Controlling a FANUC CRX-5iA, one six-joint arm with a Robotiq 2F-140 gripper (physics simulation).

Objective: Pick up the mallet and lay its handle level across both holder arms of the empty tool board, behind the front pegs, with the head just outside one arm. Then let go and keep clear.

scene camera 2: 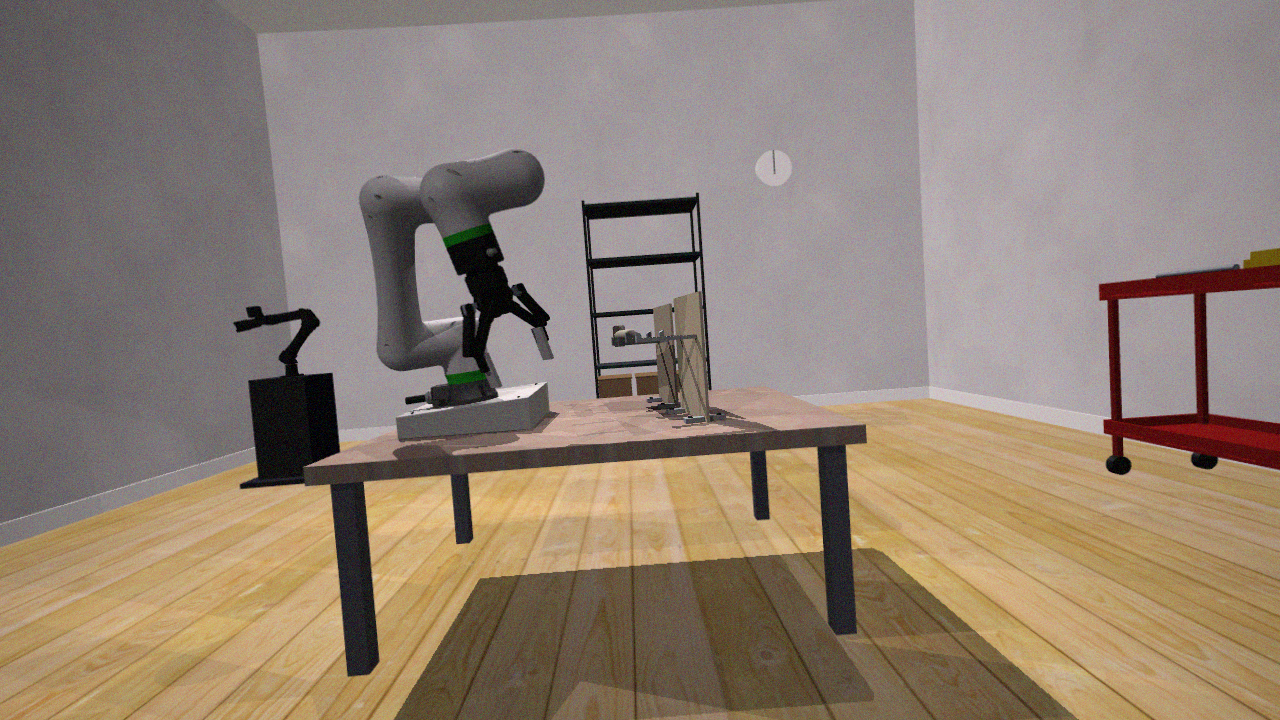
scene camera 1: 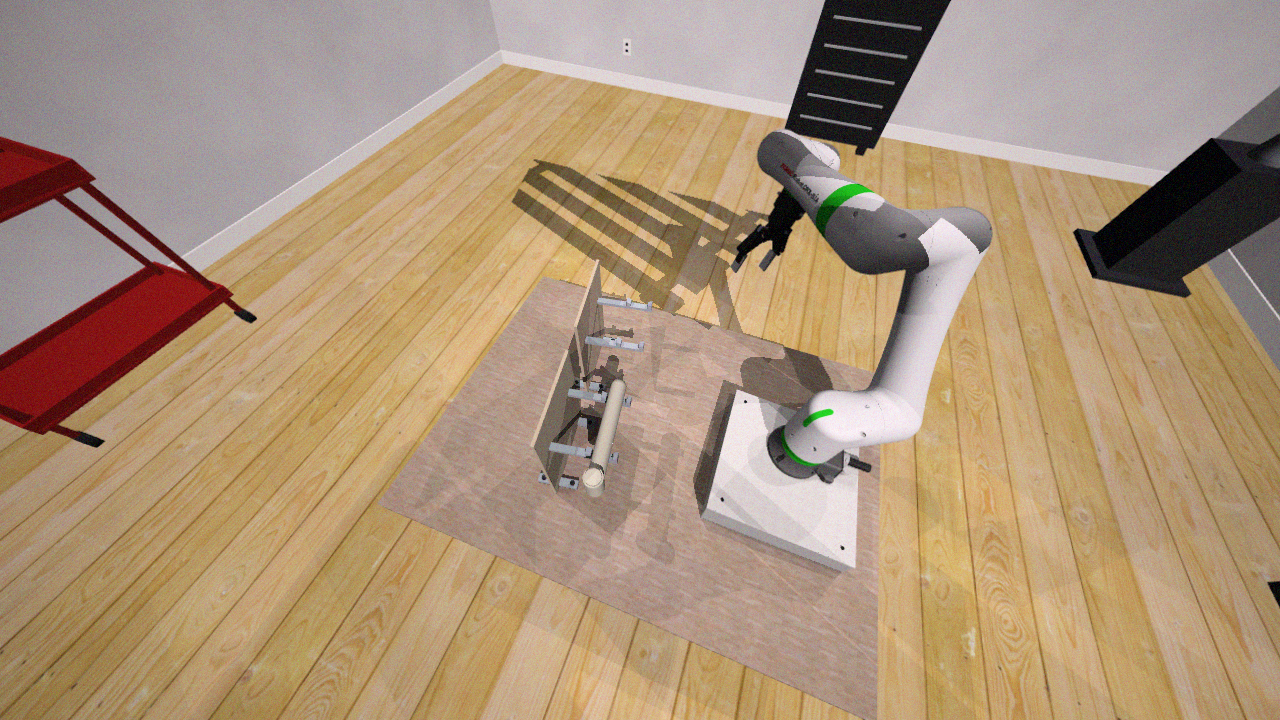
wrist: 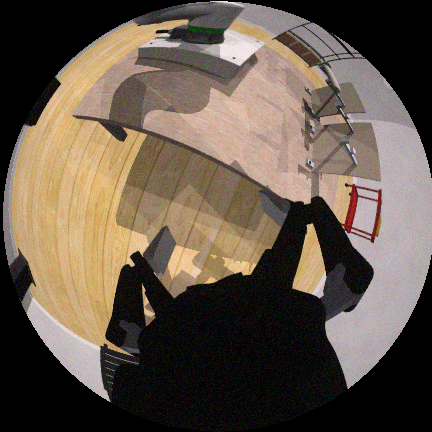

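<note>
The cream mallet (scene camera 1: 607,423) (scene camera 2: 623,336) (wrist: 331,78) lies with its handle across both arms of the nearer board (scene camera 1: 556,418) in scene camera 1. Its head is just outside the arm at the near end. The empty tool board (scene camera 1: 588,308) (scene camera 2: 691,358) (wrist: 345,150) stands upright beyond that one, its two grey arms bare. My gripper (scene camera 1: 752,261) (scene camera 2: 517,358) (wrist: 214,218) is open and empty. In scene camera 1 it hangs beyond the far table edge, to the right of the empty board and well apart from both boards and the mallet.
The boards stand on the brown table (scene camera 1: 716,608) (scene camera 2: 581,454) (wrist: 225,125). The white base block (scene camera 1: 769,528) (scene camera 2: 474,417) (wrist: 200,56) of the arm is on the same table. A red cart (scene camera 1: 98,349) (scene camera 2: 1190,434) (wrist: 352,207) and a dark shelf rack (scene camera 2: 640,261) stand on the floor away from the table.
</note>
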